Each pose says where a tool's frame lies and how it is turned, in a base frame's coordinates. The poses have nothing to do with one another.
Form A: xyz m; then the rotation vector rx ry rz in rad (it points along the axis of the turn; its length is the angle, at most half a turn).
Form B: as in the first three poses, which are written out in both.
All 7 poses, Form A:
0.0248, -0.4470, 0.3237, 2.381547, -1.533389, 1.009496
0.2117, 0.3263, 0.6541, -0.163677, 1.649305, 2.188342
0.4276, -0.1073, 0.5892, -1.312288, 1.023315, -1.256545
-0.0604, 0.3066, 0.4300, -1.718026, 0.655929, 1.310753
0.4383, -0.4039, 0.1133, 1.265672, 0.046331, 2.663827
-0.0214, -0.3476, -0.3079, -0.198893, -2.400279, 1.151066
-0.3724, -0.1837, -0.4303, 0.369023, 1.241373, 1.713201
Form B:
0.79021, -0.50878, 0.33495, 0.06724, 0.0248, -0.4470, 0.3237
-0.05846, 0.58904, 0.78156, 0.19693, 0.2117, 0.3263, 0.6541
-0.54356, 0.42387, -0.52047, 0.50396, 0.4276, -0.1073, 0.5892
-0.68776, 0.26258, 0.52472, 0.42743, -0.0604, 0.3066, 0.4300
0.42713, 0.01564, 0.89896, 0.09586, 0.4383, -0.4039, 0.1133
-0.07244, -0.87423, 0.41924, 0.23389, -0.0214, -0.3476, -0.3079
0.15104, 0.50810, 0.70122, 0.47678, -0.3724, -0.1837, -0.4303

